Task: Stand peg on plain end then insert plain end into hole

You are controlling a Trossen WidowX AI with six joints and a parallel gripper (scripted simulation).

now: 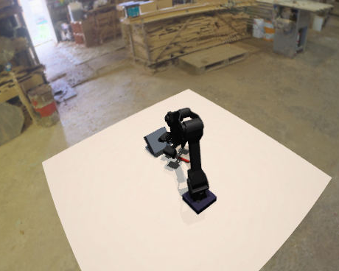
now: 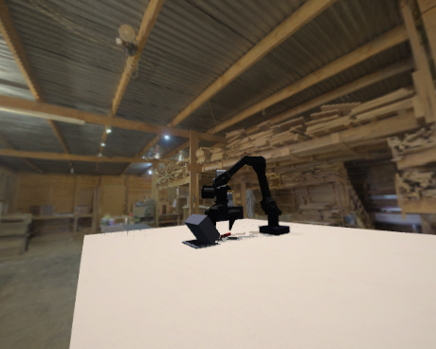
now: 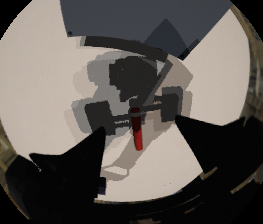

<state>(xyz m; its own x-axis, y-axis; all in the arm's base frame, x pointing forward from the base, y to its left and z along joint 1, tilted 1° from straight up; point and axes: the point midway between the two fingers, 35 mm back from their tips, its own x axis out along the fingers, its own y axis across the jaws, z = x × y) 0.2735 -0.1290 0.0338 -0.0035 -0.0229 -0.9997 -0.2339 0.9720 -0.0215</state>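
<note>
Right now my gripper tip is 10 mm past the peg and 30 mm above it. From my gripper tip the other things lie so: sloped panel (140 mm ahead, 20 mm to the left, 30 mm above).
</note>
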